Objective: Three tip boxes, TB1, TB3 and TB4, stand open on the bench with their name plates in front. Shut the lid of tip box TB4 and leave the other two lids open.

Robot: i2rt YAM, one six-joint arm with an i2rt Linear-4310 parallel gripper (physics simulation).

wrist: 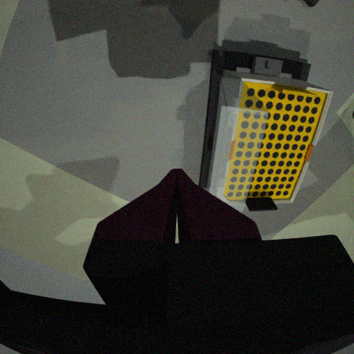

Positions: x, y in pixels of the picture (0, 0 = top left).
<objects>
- my gripper: 176, 177
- clear lid: 239, 120
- grey mat: 117, 100
</objects>
